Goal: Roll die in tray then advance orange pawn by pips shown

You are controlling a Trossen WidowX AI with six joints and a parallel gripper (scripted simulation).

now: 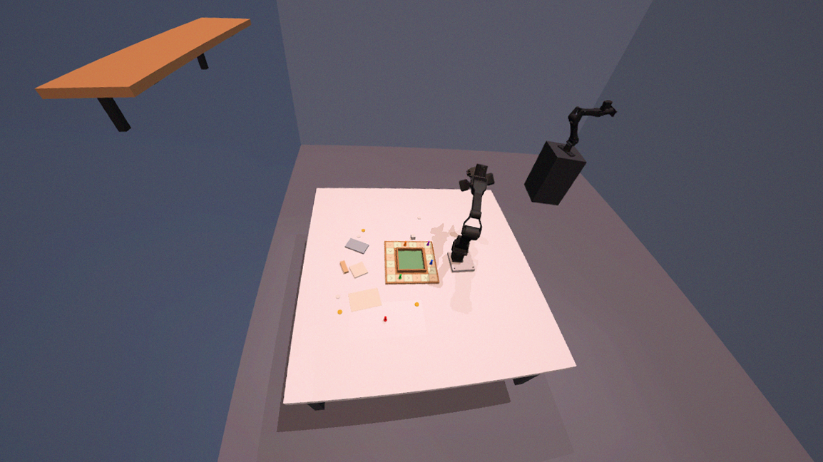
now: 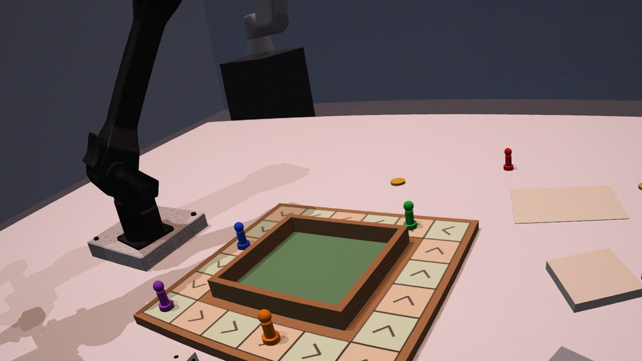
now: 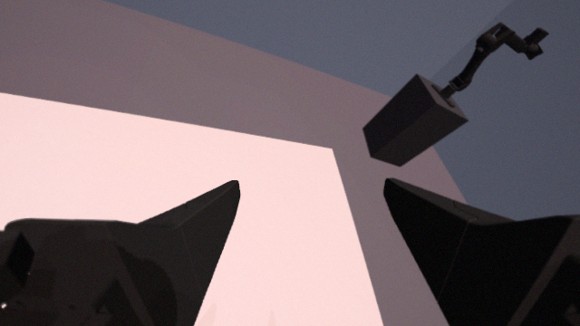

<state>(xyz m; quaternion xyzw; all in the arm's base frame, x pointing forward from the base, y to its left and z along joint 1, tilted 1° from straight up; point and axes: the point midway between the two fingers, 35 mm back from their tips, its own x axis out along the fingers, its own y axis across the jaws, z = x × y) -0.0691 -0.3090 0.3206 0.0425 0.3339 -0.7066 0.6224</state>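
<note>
Right now my gripper tip is 33 cm short of the white die, 32 cm above it and 20 cm to the right of it. The rest, counted from my gripper tip: blue pawn (39 cm to the left, 30 cm below, 22 cm ahead); purple pawn (30 cm below, 25 cm to the left, 24 cm ahead); orange pawn (37 cm ahead, 30 cm below, 27 cm to the left).
</note>
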